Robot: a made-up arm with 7 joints. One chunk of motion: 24 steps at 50 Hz.
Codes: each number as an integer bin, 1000 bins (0 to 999) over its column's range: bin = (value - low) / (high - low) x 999, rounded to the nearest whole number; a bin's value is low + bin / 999 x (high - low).
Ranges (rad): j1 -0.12..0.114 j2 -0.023..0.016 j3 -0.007..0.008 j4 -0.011..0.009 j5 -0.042..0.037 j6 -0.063..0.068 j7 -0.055..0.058
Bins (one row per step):
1: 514 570 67 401 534 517 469
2: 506 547 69 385 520 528 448
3: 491 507 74 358 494 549 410
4: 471 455 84 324 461 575 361
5: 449 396 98 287 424 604 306
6: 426 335 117 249 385 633 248
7: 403 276 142 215 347 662 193
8: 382 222 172 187 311 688 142
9: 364 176 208 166 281 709 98
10: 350 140 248 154 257 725 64
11: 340 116 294 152 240 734 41
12: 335 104 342 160 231 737 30
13: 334 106 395 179 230 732 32
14: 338 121 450 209 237 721 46
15: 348 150 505 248 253 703 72
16: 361 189 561 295 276 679 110
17: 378 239 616 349 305 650 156
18: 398 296 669 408 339 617 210
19: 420 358 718 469 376 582 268
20: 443 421 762 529 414 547 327
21: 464 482 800 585 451 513 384
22: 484 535 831 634 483 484 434
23: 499 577 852 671 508 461 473
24: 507 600 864 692 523 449 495
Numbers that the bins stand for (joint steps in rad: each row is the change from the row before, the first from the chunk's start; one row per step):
1: 0.00040 -0.00075 -0.00599 -0.00297 0.00023 0.00479 -0.00195
2: -0.00148 -0.00165 -0.00596 -0.00329 -0.00088 0.00624 -0.00433
3: -0.00499 -0.00321 -0.00589 -0.00383 -0.00293 0.00899 -0.00862
4: -0.00968 -0.00524 -0.00574 -0.00451 -0.00554 0.01240 -0.01417
5: -0.01483 -0.00754 -0.00553 -0.00525 -0.00847 0.01620 -0.02039
6: -0.02022 -0.00992 -0.00524 -0.00602 -0.01155 0.02001 -0.02695
7: -0.02560 -0.01223 -0.00487 -0.00670 -0.01456 0.02381 -0.03317
8: -0.03052 -0.01433 -0.00442 -0.00726 -0.01741 0.02722 -0.03894
9: -0.03474 -0.01613 -0.00388 -0.00768 -0.01978 0.02997 -0.04391
10: -0.03802 -0.01753 -0.00328 -0.00792 -0.02168 0.03207 -0.04776
11: -0.04036 -0.01847 -0.00259 -0.00796 -0.02302 0.03325 -0.05036
12: -0.04153 -0.01894 -0.00186 -0.00780 -0.02373 0.03364 -0.05161
13: -0.04177 -0.01886 -0.00107 -0.00742 -0.02381 0.03299 -0.05138
14: -0.04083 -0.01828 -0.00024 -0.00682 -0.02326 0.03155 -0.04980
15: -0.03849 -0.01714 0.00058 -0.00604 -0.02199 0.02919 -0.04686
16: -0.03544 -0.01562 0.00142 -0.00509 -0.02017 0.02604 -0.04256
17: -0.03146 -0.01367 0.00225 -0.00401 -0.01788 0.02224 -0.03735
18: -0.02677 -0.01144 0.00305 -0.00283 -0.01519 0.01791 -0.03125
19: -0.02162 -0.00902 0.00378 -0.00161 -0.01227 0.01332 -0.02469
20: -0.01623 -0.00656 0.00444 -0.00041 -0.00926 0.00873 -0.01801
21: -0.01132 -0.00418 0.00501 0.00071 -0.00634 0.00427 -0.01156
22: -0.00663 -0.00211 0.00548 0.00169 -0.00380 0.00047 -0.00591
23: -0.00312 -0.00047 0.00579 0.00243 -0.00183 -0.00255 -0.00150
24: -0.00124 0.00042 0.00597 0.00285 -0.00064 -0.00412 0.00099

